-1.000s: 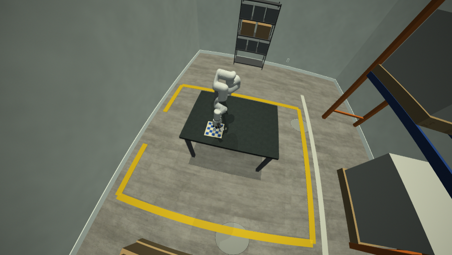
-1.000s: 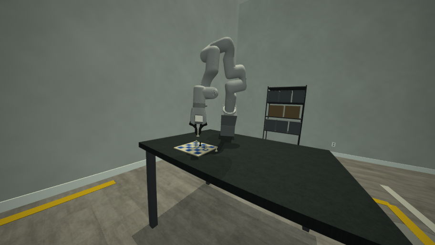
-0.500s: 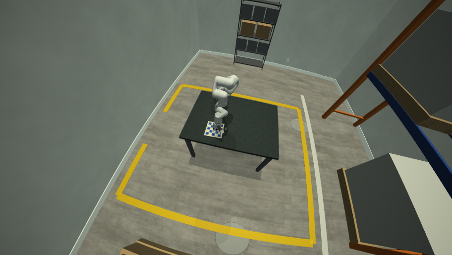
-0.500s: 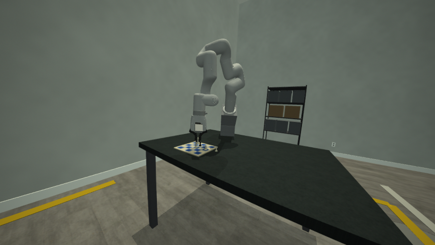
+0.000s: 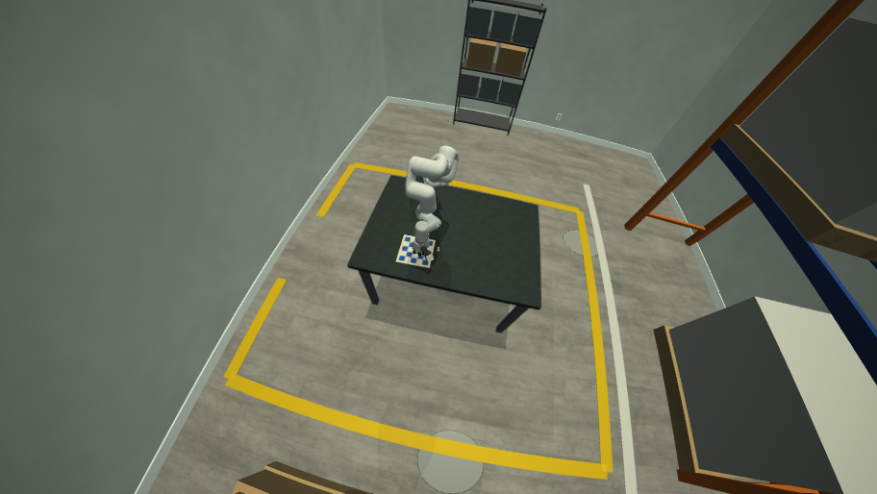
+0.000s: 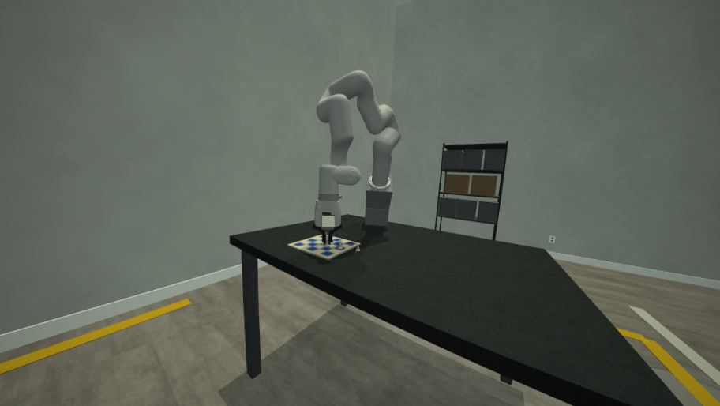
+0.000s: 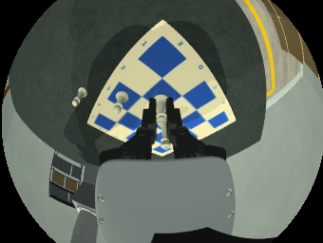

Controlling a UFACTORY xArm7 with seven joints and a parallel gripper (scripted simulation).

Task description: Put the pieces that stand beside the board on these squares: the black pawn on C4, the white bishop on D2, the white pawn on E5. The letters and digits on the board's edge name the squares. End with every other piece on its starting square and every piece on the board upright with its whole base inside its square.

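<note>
The white piece lies 3 cm behind my hand, 4 cm to the right of it and 2 cm below it. The rest, counted from my hand: black pawn (7 cm behind, 4 cm to the right, 3 cm below); cream chessboard (3 cm behind, 4 cm to the right, 4 cm below).
</note>
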